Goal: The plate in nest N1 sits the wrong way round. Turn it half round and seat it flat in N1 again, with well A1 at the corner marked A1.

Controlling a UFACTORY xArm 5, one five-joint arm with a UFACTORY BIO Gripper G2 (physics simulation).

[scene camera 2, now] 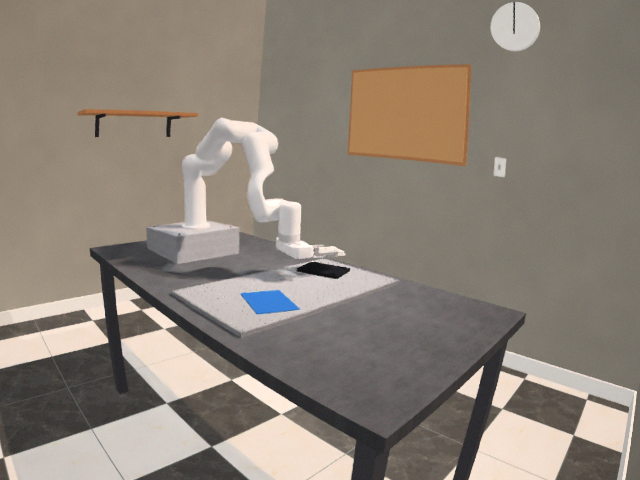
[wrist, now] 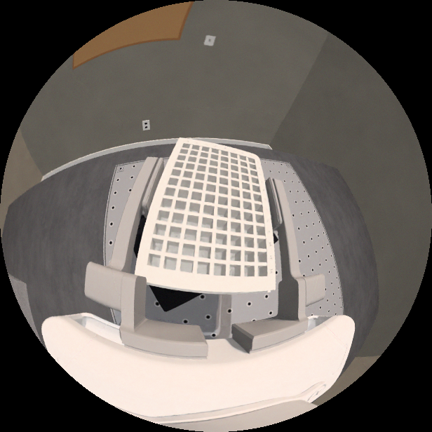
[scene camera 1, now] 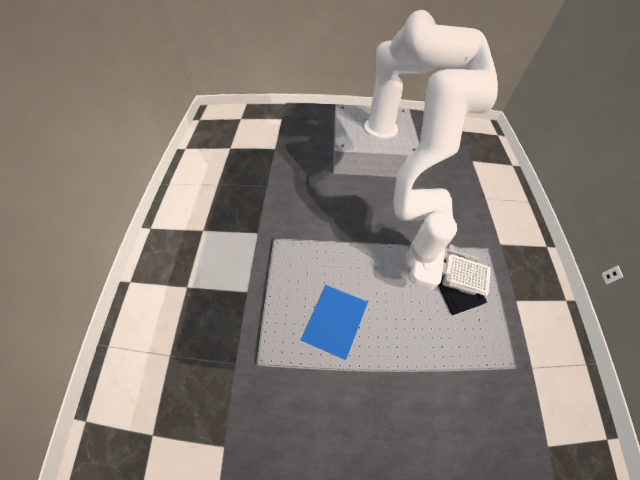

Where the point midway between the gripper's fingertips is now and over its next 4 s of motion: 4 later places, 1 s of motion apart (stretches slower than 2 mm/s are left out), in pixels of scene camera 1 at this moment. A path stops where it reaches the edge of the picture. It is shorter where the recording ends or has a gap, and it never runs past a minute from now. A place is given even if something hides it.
My gripper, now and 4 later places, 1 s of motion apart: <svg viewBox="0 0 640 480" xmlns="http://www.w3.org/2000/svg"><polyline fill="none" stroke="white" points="476,276 475,273 474,270 473,269 469,262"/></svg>
